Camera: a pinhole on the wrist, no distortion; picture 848 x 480 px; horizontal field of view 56.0 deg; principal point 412.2 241.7 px. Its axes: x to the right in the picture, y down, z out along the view. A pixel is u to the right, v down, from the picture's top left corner.
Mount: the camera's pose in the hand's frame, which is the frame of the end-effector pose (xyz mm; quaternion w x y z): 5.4 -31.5 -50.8 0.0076 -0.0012 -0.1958 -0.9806
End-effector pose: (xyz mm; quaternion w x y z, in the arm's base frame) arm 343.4 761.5 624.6 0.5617 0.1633 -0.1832 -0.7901
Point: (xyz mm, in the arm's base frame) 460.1 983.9 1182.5
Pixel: 787 97
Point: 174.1 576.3 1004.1
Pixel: 59 340
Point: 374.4 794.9 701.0
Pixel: 718 20
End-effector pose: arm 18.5 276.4 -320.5 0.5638 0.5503 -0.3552 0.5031
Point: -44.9 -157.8 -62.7
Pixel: 194 245
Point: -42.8 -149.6 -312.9
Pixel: 560 318
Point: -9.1 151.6 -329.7
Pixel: 600 239
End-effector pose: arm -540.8 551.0 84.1 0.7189 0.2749 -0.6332 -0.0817
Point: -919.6 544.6 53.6
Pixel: 602 368
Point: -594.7 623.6 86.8
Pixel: outside the picture
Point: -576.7 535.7 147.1
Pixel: 43 111
